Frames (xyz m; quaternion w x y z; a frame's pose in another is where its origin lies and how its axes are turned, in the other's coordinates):
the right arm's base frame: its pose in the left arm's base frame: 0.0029 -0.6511 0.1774 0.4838 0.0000 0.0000 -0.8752
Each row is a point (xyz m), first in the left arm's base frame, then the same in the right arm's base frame.
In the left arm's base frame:
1: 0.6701 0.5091 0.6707
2: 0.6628 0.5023 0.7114
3: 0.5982 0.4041 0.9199
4: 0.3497 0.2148 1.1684
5: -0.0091 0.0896 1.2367
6: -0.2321 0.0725 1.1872
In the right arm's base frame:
1: -1.3373 -0.0521 0.4933
2: -1.3277 -0.0547 0.5340
3: -1.2102 -0.0571 0.7425
4: -0.9177 -0.1669 0.9910
5: -0.6209 -0.4041 1.0593
6: -0.4878 -0.5839 1.0098

